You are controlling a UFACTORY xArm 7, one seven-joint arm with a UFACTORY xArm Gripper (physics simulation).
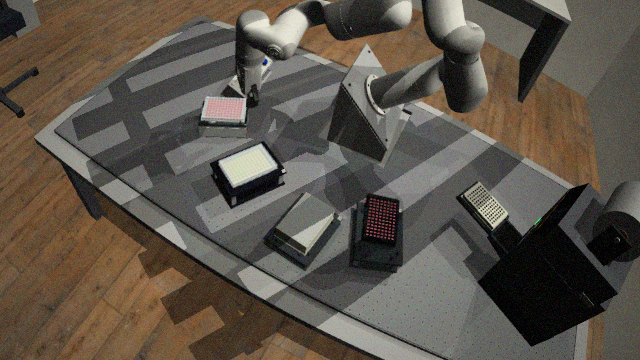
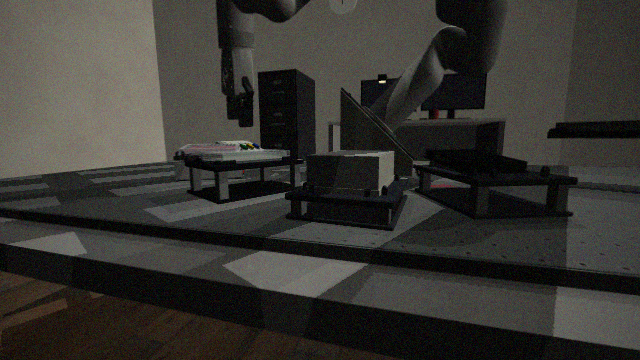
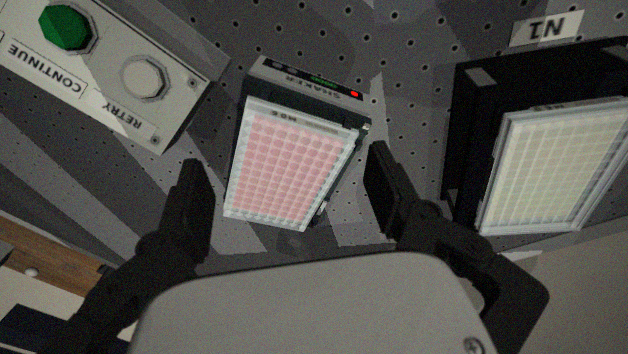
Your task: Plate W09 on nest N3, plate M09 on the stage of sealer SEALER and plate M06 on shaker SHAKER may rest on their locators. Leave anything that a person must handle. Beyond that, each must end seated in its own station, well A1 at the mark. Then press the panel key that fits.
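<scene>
My gripper (image 1: 253, 98) (image 2: 240, 122) (image 3: 289, 169) is open and empty, above and beside the shaker. Plate M06 (image 1: 225, 108) (image 3: 290, 170), with pink wells, lies on the shaker (image 1: 223, 131) (image 3: 300, 84); I cannot tell if it is fully down. A pale yellow plate (image 1: 248, 164) (image 2: 260, 155) (image 3: 555, 170) lies on nest N1 (image 2: 222, 185) (image 3: 465, 150). A tall grey plate or block (image 1: 306, 222) (image 2: 345, 170) sits on a low nest. A dark plate with red wells (image 1: 381, 218) lies on another nest (image 1: 375, 258). A cream plate (image 1: 484, 205) is on the stage of the sealer (image 1: 547, 280). Their labels are unreadable.
The sloped key panel (image 3: 115, 117) stands beside the shaker, with a green CONTINUE key (image 3: 65, 26) and a white RETRY key (image 3: 142, 77). The triangular arm base (image 1: 362, 115) stands behind the nests. An N1 label (image 3: 546, 28) lies beside its nest.
</scene>
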